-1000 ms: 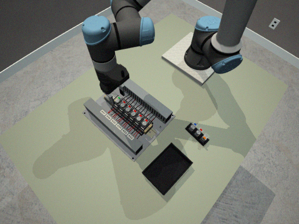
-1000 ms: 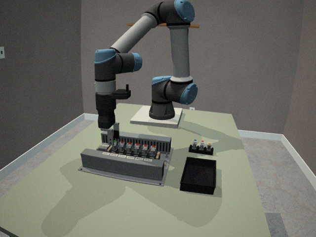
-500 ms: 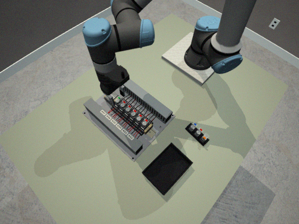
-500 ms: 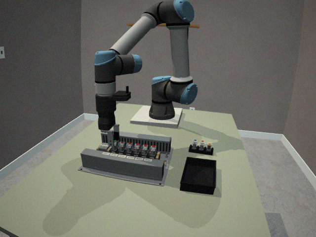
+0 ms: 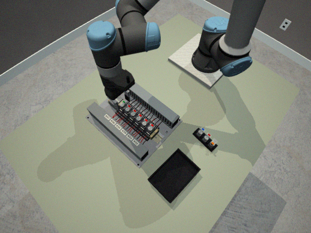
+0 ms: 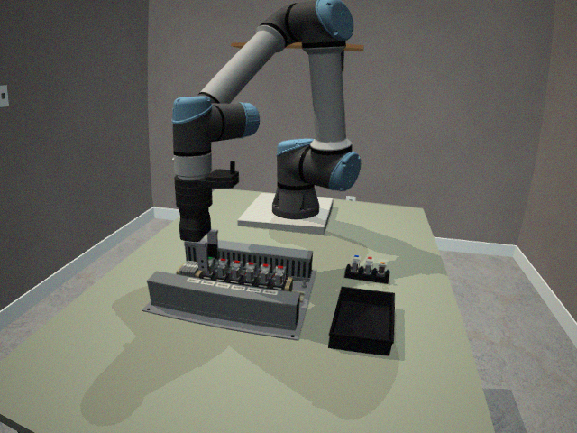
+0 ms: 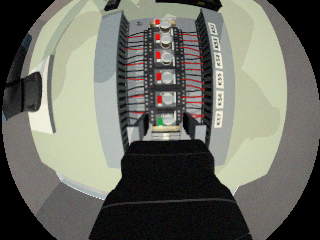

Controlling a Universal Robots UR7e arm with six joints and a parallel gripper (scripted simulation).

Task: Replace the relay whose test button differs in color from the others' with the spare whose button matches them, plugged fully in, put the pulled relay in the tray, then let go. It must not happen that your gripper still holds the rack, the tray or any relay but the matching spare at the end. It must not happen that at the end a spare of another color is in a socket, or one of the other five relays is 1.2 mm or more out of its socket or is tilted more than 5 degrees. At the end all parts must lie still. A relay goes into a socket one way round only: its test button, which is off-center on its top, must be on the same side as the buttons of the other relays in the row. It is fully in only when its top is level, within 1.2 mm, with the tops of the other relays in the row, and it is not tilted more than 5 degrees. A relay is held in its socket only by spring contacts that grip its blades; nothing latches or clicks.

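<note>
Right now my hand is 3 cm above the green-button relay. Also, from my hand: black tray: 2 cm ahead, 34 cm to the left, 6 cm below; then blue-button relay: 17 cm behind, 29 cm to the left, 5 cm below; then black spare holder: 18 cm behind, 32 cm to the left, 7 cm below.
</note>
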